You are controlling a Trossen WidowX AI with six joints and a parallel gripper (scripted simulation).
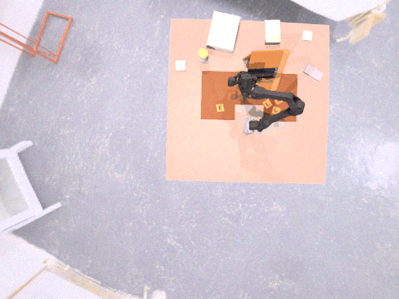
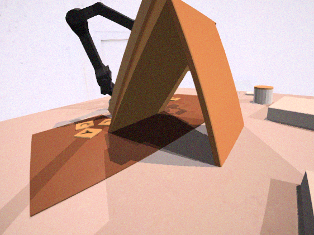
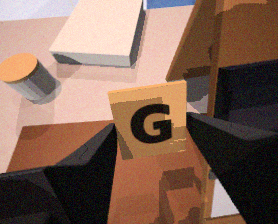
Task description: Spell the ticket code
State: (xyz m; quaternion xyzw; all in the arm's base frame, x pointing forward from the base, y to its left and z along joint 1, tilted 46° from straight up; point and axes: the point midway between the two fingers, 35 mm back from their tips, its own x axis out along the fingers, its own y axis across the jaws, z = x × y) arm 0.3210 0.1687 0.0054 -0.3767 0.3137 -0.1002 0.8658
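The white ticket is 6 cm behind my gripper tip, 11 cm to the right of it and 9 cm below it. Also, from my gripper tip: large white box 39 cm ahead, 10 cm to the left, 15 cm below; brown mat 14 cm behind, 12 cm to the right, 17 cm below; capped canister 20 cm ahead, 25 cm to the left, 14 cm below.
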